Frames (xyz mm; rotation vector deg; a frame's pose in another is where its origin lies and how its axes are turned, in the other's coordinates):
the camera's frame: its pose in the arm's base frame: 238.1 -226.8 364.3 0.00 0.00 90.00
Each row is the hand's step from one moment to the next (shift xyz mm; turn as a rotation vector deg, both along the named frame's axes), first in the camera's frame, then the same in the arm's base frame.
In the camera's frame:
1: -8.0 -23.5 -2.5 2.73 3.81 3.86
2: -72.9 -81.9 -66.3 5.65 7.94 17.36
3: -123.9 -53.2 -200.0 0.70 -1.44 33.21
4: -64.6 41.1 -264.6 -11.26 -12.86 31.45
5: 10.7 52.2 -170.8 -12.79 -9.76 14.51
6: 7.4 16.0 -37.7 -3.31 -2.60 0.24
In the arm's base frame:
1: 23.5 -8.0 -2.5 -3.81 2.73 3.86
2: 81.9 -72.9 -66.3 -7.94 5.65 17.36
3: 53.2 -123.9 -200.0 1.44 0.70 33.21
4: -41.1 -64.6 -264.6 12.86 -11.26 31.45
5: -52.2 10.7 -170.8 9.76 -12.79 14.51
6: -16.0 7.4 -37.7 2.60 -3.31 0.24

